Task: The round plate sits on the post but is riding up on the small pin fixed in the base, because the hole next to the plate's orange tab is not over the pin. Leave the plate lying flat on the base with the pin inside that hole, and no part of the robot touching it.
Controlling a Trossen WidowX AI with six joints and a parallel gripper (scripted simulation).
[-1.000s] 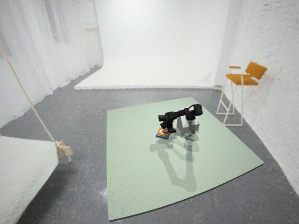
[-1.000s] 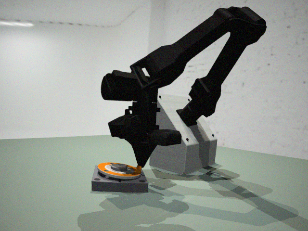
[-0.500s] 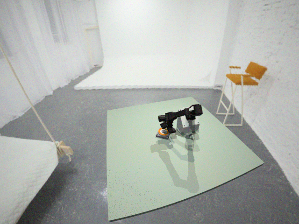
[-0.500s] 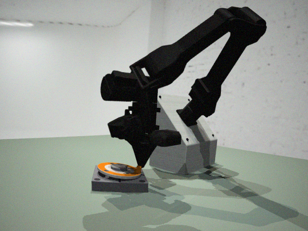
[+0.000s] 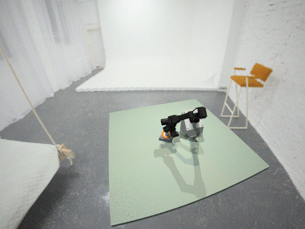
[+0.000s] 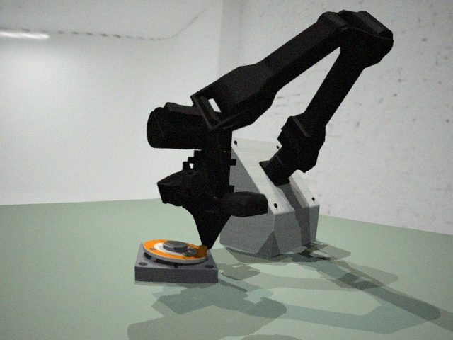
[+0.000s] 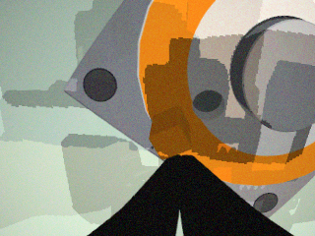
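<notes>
Now: the square base 40 mm to the right of my gripper tip, 30 mm ahead of it and 20 mm below it.
</notes>
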